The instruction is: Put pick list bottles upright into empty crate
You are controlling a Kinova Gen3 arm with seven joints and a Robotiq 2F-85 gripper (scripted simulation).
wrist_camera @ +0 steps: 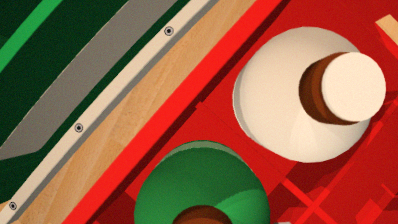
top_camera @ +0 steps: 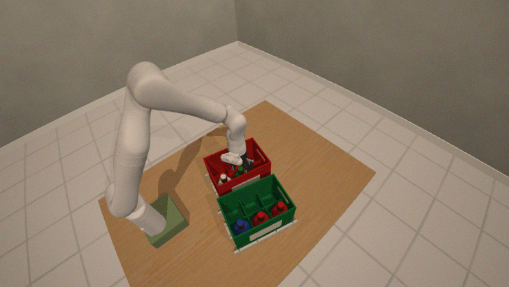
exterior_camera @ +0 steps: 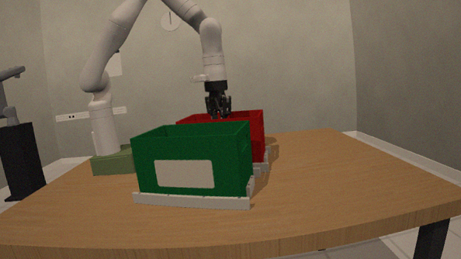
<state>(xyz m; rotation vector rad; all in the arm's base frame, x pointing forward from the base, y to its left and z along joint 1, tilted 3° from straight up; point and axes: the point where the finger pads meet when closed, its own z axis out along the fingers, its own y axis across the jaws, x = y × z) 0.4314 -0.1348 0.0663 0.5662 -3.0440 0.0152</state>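
Now: the red-label bottle 120 mm behind my hand, 220 mm to the right of it and 70 mm below it. The rest, counted from my hand: red crate 20 mm ahead, 40 mm to the left, 70 mm below; green-label bottle 70 mm below; white-labelled bottle 80 mm behind, 30 mm to the left, 70 mm below.
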